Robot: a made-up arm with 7 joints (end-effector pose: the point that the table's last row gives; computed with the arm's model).
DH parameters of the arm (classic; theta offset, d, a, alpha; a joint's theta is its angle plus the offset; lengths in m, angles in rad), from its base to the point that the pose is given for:
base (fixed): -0.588 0 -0.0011 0
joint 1: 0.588 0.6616 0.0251 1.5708
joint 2: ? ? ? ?
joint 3: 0 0.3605 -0.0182 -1.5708
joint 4: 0 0.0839 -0.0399 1.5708
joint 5: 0 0.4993 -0.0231 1.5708
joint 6: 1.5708 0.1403 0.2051 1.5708
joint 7: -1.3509 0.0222 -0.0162 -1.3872
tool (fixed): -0.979 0.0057 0 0
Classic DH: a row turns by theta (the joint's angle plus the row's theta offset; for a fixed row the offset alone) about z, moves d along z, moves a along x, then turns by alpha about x.
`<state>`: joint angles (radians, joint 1 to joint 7).
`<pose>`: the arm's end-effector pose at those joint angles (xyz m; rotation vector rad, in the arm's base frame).
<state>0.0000 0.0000 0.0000 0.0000 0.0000 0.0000 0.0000</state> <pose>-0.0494 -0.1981 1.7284 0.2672 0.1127 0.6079</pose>
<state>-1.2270 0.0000 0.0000 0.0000 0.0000 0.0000 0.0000</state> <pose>-0.2044 -0.0208 1.7284 0.2834 -0.0617 -0.6106</pose>
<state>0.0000 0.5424 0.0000 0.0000 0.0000 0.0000 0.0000</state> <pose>-0.5895 -0.1981 1.5373 0.0952 -0.4095 0.6617</pose>
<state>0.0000 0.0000 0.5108 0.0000 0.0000 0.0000 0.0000</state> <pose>-0.0061 -0.2171 1.7284 0.2388 0.1832 1.1150</pose>
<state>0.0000 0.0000 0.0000 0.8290 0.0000 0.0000 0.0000</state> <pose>0.4843 -0.1981 1.5286 0.5073 0.9100 0.4652</pose>
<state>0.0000 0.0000 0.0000 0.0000 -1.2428 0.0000 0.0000</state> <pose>-0.1984 -0.0916 1.7284 0.2831 -0.0640 -0.6263</pose>
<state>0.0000 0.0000 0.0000 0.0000 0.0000 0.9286 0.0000</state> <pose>-0.2245 -0.1981 1.6640 -0.0342 -0.7809 0.6808</pose>
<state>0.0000 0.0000 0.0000 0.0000 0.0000 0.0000 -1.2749</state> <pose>-0.0494 -0.1842 1.7434 -0.9660 0.4698 0.4376</pose>
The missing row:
joint 2: 0 0.1253 -0.0156 -1.5708
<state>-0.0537 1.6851 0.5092 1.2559 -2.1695 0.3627 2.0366</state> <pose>-0.6763 0.3922 0.9823 0.0652 -2.4924 0.3226</pose>
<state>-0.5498 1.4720 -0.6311 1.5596 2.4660 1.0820 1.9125</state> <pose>-0.3065 -0.2943 1.1860 -1.1687 -0.3007 -1.7379</pose>
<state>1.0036 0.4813 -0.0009 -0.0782 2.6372 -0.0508 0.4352</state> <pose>-0.3647 -0.3831 1.5710 0.8221 -0.5113 -2.0693</pose>
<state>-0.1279 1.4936 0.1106 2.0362 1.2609 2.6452 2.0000</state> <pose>-0.1403 -0.1625 0.9335 -1.0721 1.2374 -1.5098</pose>
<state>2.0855 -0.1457 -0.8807 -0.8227 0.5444 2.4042 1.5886</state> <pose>0.0474 -0.2462 1.2422 -0.3827 0.8245 -1.0254</pose>
